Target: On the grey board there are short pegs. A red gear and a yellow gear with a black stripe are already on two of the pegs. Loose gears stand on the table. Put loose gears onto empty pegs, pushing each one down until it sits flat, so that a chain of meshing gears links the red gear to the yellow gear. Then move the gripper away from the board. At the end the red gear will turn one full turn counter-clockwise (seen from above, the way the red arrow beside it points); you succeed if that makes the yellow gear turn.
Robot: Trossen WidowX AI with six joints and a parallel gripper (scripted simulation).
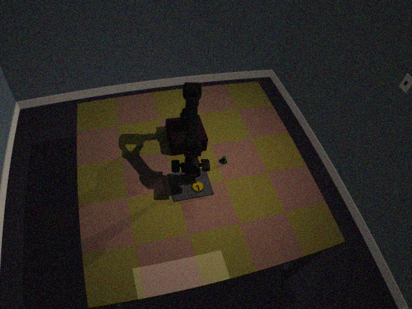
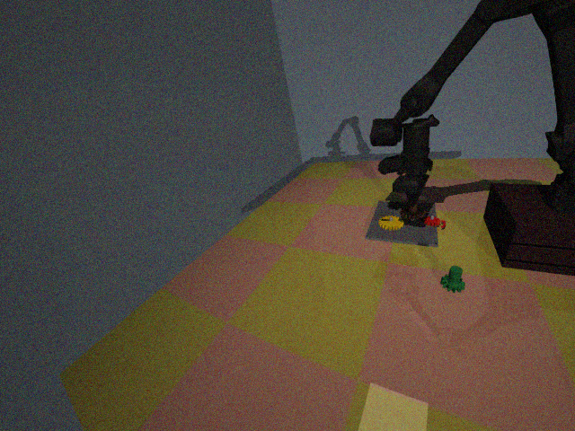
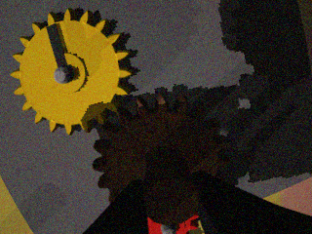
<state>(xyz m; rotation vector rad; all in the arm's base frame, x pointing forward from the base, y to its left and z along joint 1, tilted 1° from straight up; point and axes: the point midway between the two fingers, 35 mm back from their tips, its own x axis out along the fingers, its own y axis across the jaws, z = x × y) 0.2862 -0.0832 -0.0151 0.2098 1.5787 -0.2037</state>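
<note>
The grey board lies 50 mm below my gripper tip and 20 mm ahead of it. The rest, counted from my gripper tip: brown gear: 10 mm below; then yellow gear: 50 mm ahead, 40 mm below, 30 mm to the left; then red gear: 50 mm behind, 40 mm below, 10 mm to the left.
</note>
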